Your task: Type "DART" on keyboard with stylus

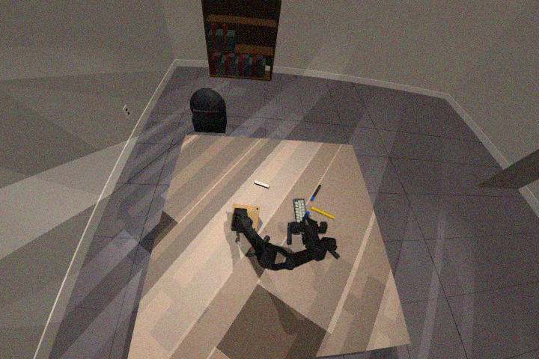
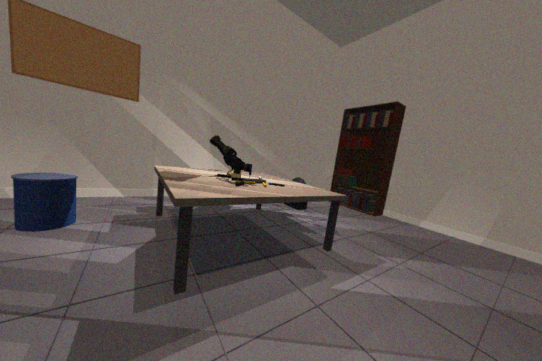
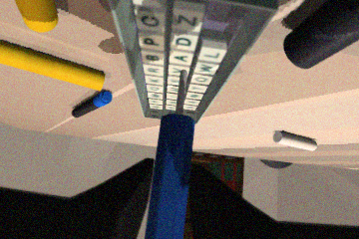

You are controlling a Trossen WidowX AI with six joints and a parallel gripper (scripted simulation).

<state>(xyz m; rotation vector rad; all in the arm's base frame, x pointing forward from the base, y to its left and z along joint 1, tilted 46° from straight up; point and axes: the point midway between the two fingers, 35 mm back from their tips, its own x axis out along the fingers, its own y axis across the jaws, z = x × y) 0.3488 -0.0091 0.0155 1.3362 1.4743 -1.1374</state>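
The blue stylus lies 10 mm below my gripper tip. Round my gripper tip: yellow pencil: 140 mm ahead, 80 mm to the left, 80 mm below; then white pen: 250 mm behind, 230 mm to the left, 80 mm below.
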